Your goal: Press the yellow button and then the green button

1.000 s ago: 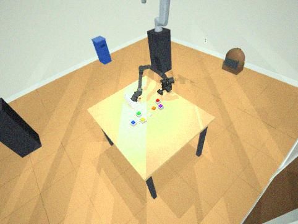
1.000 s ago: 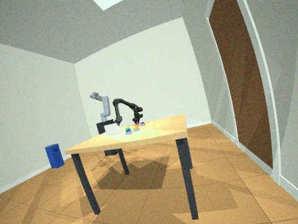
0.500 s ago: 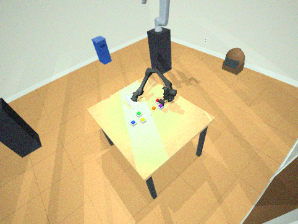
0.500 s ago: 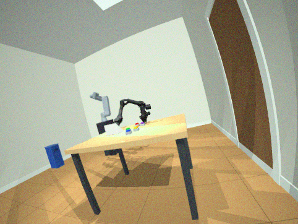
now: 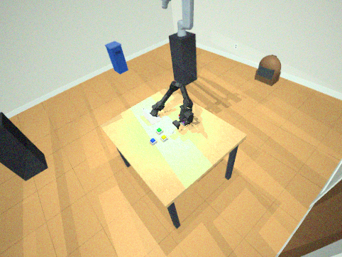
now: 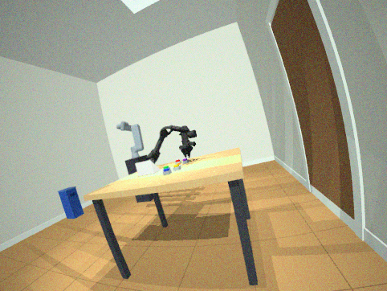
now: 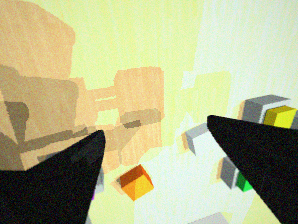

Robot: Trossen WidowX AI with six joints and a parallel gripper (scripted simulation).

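Right now my gripper tip is 4 cm past the yellow button, 18 cm to the left of it and 2 cm above it. Also, from my gripper tip: grey block (6 cm behind, 8 cm to the right, 4 cm below); purple button (6 cm behind, 8 cm to the left, 2 cm below); orange block (10 cm behind, 2 cm to the left, 4 cm below).
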